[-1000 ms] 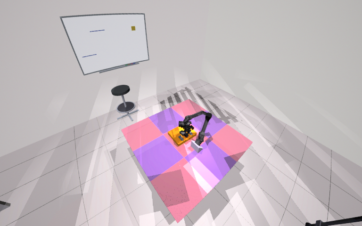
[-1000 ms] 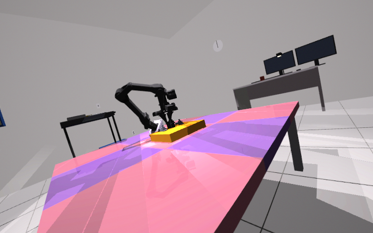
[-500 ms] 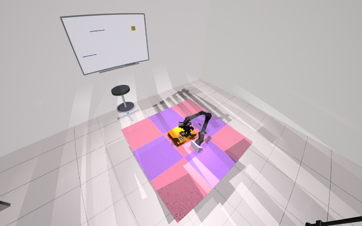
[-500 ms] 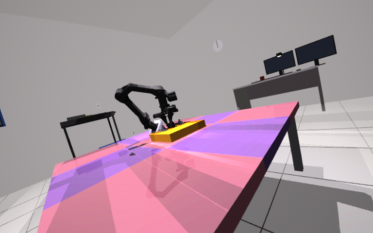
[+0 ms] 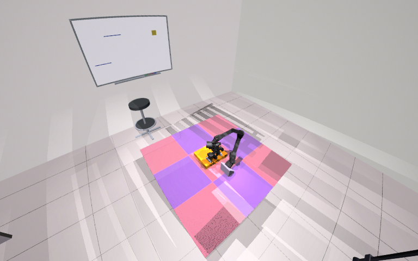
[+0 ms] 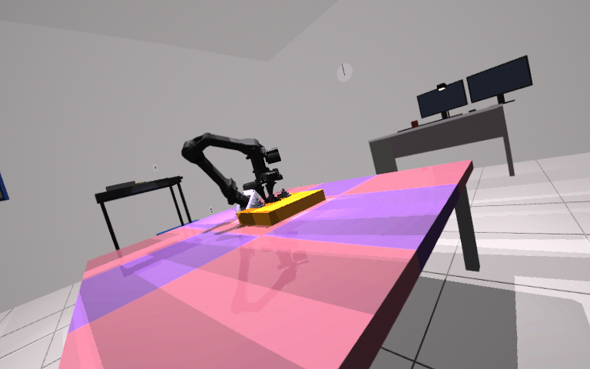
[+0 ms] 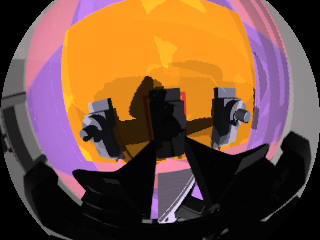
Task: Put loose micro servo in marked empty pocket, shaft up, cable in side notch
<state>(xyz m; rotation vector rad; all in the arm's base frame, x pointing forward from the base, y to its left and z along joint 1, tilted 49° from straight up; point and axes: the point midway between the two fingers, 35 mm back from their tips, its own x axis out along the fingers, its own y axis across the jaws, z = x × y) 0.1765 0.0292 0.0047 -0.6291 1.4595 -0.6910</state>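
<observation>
Right now my gripper tip is 12 cm short of the orange robot deck and 3 cm above it.
</observation>
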